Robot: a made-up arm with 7 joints.
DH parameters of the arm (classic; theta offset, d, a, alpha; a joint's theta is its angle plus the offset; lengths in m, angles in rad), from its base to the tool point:
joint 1: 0 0.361 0 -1.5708
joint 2: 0 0 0 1.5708
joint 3: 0 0.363 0.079 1.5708
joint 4: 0 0 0.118 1.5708
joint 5: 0 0.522 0 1.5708
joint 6: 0 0 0.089 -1.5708
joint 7: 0 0.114 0 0
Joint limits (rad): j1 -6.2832..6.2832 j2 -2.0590..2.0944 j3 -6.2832..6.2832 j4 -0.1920..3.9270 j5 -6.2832..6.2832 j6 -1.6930..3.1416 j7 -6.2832..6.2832
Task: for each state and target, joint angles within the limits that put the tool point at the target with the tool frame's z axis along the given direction. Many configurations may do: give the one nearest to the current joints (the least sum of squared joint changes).
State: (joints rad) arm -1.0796 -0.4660 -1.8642 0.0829 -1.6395 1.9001 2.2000
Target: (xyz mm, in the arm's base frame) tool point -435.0 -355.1 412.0 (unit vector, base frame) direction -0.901 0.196 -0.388
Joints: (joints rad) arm -1.1272 -0.8737 -1.1727 0.5657 -2.0388 1.5019 2.2000
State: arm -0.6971 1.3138 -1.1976 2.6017 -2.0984 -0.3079 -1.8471
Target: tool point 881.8 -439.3 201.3 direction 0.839 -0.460 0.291
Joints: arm -0.6401 1.7905 -1.0713 3.3806 -1.9282 0.4028 -1.8471
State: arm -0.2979 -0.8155 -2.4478 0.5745 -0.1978 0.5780 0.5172
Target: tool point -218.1 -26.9 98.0 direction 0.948 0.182 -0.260
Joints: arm -0.4687 -0.1257 -2.5755 0.2461 -0.1107 1.4537 0.5172
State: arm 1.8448 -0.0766 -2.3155 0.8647 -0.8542 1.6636 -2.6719
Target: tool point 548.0 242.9 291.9 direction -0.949 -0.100 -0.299
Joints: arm 2.4910 -0.7312 -2.0307 1.2012 -0.0067 2.0155 -2.6719
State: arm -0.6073 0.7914 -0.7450 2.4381 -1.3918 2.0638 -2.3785
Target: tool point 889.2 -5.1 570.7 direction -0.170 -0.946 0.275
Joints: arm 0.3117 0.7324 -0.2751 2.0165 -1.6002 1.8607 -2.3785
